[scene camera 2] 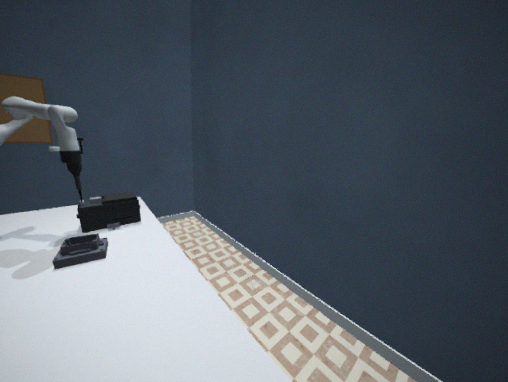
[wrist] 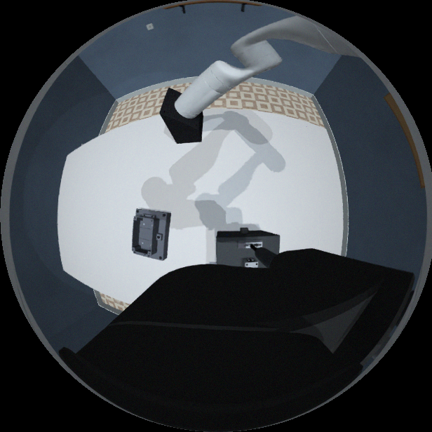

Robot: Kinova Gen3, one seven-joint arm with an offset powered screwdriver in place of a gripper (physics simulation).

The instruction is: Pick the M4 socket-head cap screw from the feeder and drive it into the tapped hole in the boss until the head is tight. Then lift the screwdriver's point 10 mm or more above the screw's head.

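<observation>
The feeder (scene camera 2: 111, 214) (wrist: 231, 254) is a black box with a light pick-up plate on its top. My screwdriver (scene camera 2: 81, 200) (wrist: 253, 246) points down, its thin tip at the feeder's pick-up plate. Whether the tip touches a screw or holds one is too small to tell. The M4 screw cannot be made out in either view. A dark grey housing (scene camera 2: 80, 257) (wrist: 164, 225) with a raised rectangular rim lies flat on the table, apart from the feeder. A small square boss (wrist: 159, 237) with a dark hole stands beside the rim in the wrist view.
The white table (scene camera 2: 125, 310) (wrist: 100, 190) carries the feeder and the housing. The arm's black base (wrist: 185, 131) stands near the table's far edge in the wrist view. The screwdriver's black body (wrist: 225, 310) hides the lower part of that view. A small grey bracket (scene camera 2: 114, 226) is at the feeder's foot.
</observation>
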